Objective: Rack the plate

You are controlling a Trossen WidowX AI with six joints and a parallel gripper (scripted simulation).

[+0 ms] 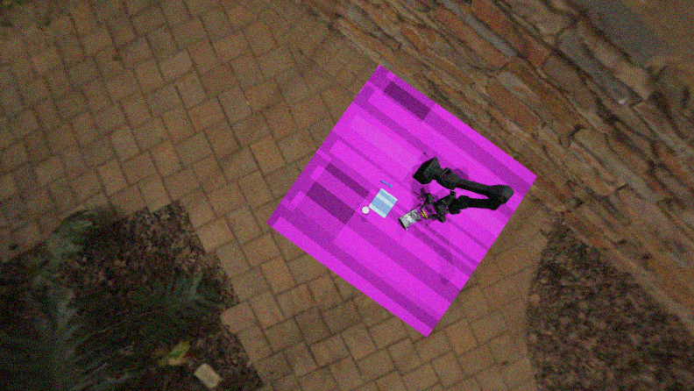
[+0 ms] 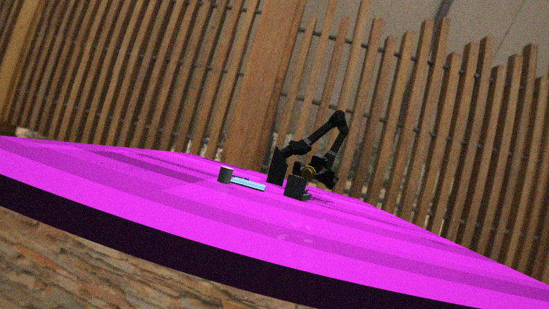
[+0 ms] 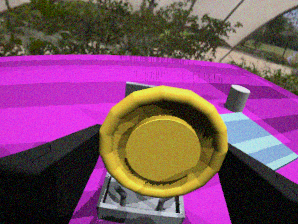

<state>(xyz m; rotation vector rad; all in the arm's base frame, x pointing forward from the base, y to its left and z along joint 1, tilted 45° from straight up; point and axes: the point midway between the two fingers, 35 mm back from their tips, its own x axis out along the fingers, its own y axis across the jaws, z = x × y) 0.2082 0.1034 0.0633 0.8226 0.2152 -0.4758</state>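
My gripper tip is now 60 mm short of the dish rack, 30 mm to the left of it and 70 mm above it. The rest, counted from my gripper tip: blue spoon: 60 mm behind, 260 mm to the right, 90 mm below; then yellow plate: 10 mm behind; then light blue square mat: 60 mm ahead, 220 mm to the right, 90 mm below.
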